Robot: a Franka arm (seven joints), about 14 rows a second.
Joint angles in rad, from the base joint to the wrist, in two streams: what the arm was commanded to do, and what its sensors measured. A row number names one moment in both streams.
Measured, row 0:
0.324 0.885 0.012 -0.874 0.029 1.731 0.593
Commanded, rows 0 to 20:
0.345 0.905 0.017 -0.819 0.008 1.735 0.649
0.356 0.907 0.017 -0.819 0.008 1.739 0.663
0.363 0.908 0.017 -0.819 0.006 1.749 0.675
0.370 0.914 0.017 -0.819 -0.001 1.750 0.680
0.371 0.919 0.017 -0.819 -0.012 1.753 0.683
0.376 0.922 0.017 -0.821 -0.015 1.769 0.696
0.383 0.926 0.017 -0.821 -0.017 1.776 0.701
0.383 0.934 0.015 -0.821 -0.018 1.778 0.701
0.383 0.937 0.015 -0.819 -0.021 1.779 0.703
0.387 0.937 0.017 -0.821 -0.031 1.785 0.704
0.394 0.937 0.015 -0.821 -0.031 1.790 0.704
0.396 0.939 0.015 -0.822 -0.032 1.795 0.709
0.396 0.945 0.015 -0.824 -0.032 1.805 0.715
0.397 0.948 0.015 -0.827 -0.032 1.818 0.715
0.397 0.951 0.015 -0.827 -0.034 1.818 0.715
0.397 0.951 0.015 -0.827 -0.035 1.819 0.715
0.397 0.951 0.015 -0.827 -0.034 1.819 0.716
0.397 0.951 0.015 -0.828 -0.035 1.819 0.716
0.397 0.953 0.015 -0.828 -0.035 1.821 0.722
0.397 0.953 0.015 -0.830 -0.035 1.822 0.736
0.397 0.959 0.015 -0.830 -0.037 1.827 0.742
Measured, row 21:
0.389 0.941 0.014 -0.864 -0.009 1.821 0.697
